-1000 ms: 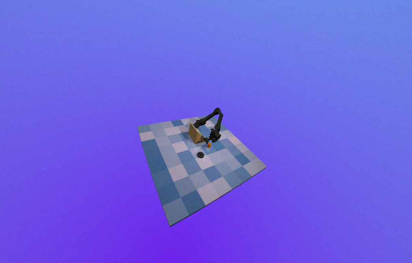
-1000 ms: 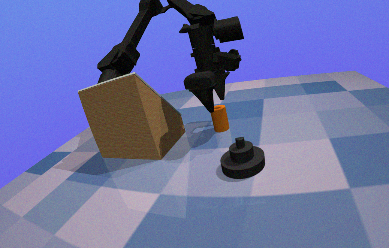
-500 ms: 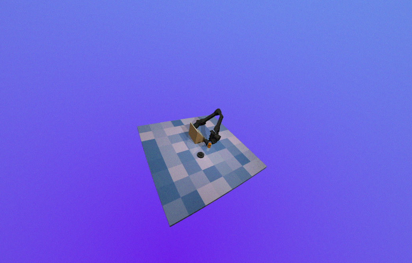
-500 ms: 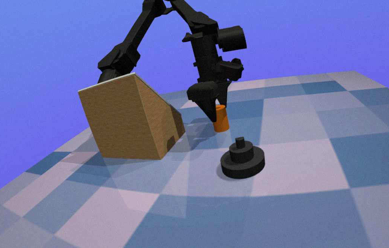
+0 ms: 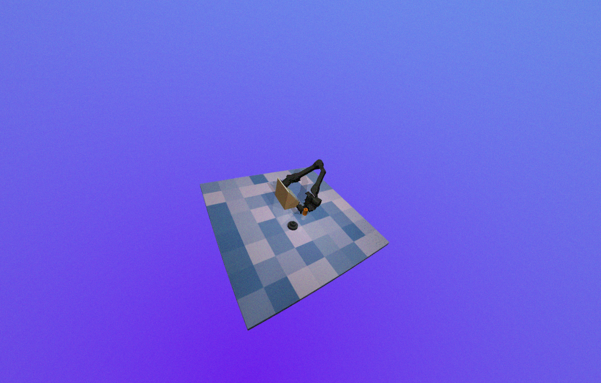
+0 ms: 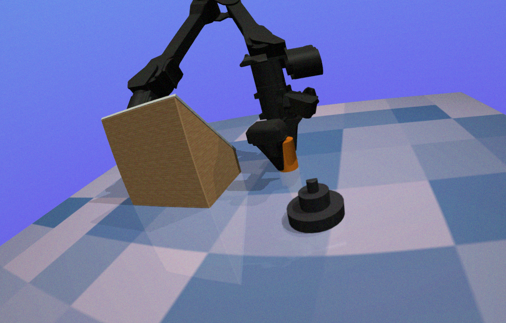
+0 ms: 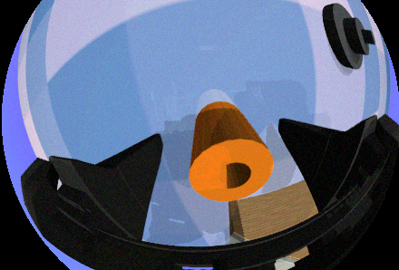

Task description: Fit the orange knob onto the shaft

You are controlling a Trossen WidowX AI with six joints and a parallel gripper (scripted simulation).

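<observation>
Right now the dark round pedestal is 8 cm ahead of my gripper tip, 18 cm to the right of it and 1 cm above it. From my gripper tip the other things lie so: orange knob (1 cm above).
</observation>
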